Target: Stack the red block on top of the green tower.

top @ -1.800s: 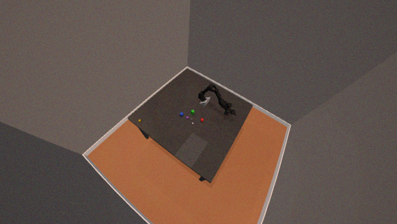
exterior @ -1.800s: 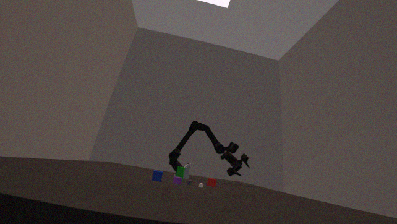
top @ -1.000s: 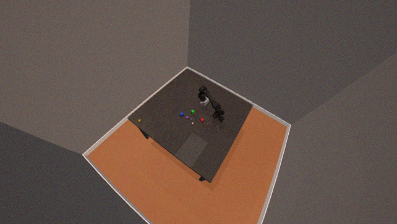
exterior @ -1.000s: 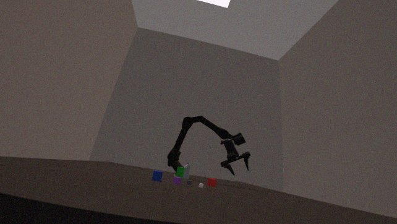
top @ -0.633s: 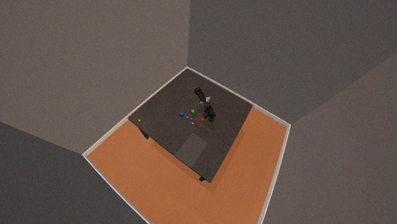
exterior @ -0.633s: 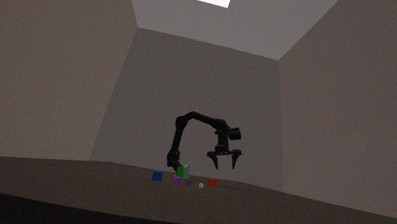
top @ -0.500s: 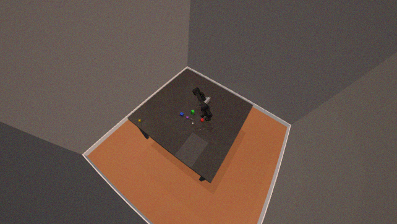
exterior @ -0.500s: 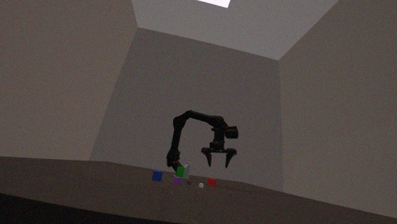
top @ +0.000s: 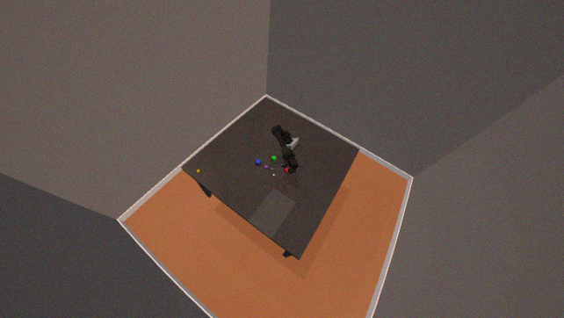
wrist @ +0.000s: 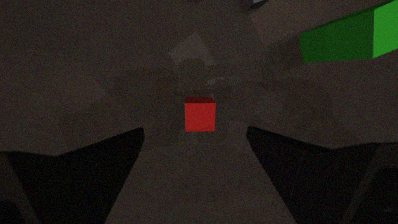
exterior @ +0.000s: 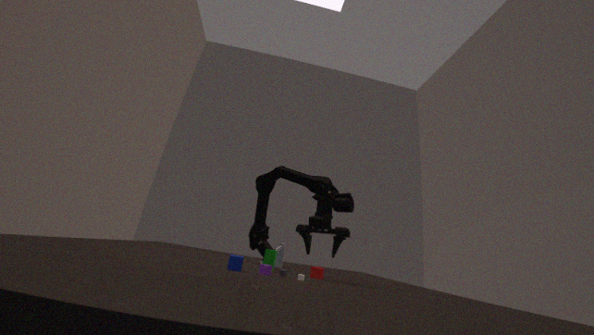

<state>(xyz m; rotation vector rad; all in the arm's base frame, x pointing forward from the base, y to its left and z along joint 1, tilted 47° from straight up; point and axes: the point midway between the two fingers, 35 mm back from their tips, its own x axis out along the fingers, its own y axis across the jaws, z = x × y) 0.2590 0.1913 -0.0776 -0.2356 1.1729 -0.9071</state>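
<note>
The red block lies 60 mm below my gripper tip. Also, from my gripper tip: purple block 170 mm to the right, 100 mm ahead, 60 mm below; small white piece 110 mm ahead, 70 mm to the right, 70 mm below; small grey piece 120 mm to the right, 80 mm ahead, 60 mm below.
</note>
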